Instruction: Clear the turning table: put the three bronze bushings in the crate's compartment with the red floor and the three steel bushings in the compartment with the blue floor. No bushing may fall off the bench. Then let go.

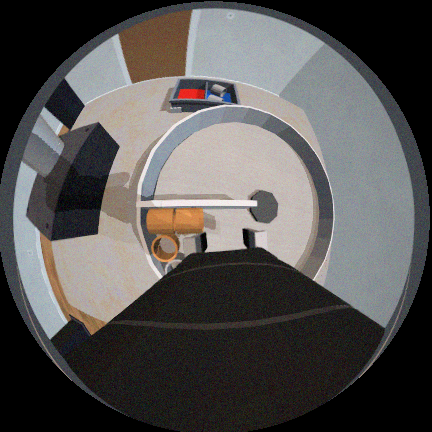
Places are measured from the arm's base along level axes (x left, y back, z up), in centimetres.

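Pixels of known places: gripper, fingertip midpoint: [224,237]; arm's base, link origin: [52,158].
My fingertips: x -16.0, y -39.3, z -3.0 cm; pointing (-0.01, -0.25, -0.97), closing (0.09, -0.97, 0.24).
Note:
Ahead of a thing's pixels: the offset from my fingertips to its top centre. "*": to the spot under its first point. Level surfaces: height alone.
Two bronze bushings @(dx +2.3, dy +9.0, dz -0.5 cm) [160,221] @(dx +2.4, dy +4.8, dz -0.5 cm) [189,220] lie on their sides end to end along the white bar on the turning table @(dx +5.0, dy -8.9, dz -3.5 cm) [235,160]. A third bronze bushing [165,248] stands upright beside them near the rim. Part of a grey ring, a steel bushing [173,266], shows next to it, mostly hidden by the gripper body. My gripper [224,237] is open and empty over the table, to the right of the bronze bushings. Two steel bushings @(dx +43.1, dy -1.2, dz -5.1 cm) [218,90] @(dx +35.5, dy +0.0, dz -5.1 cm) [215,98] lie in the blue compartment of the crate @(dx +39.5, dy +2.8, dz -4.5 cm) [204,106]. The red floor @(dz -8.9 cm) [191,94] of the other compartment shows no bushing.
The turning table has a raised grey rim @(* dx +15.7, dy +8.4, dz -0.5 cm) [170,136] and a white bar @(* dx +4.6, dy +0.7, dz +0.6 cm) [220,203] reaching from the rim to a dark hub @(dx +5.0, dy -8.9, dz -3.5 cm) [264,206]. The crate stands beyond the far rim. A large dark box-shaped body [82,187] with a grey cylinder stands at the left on the bench @(dz -9.6 cm) [75,270].

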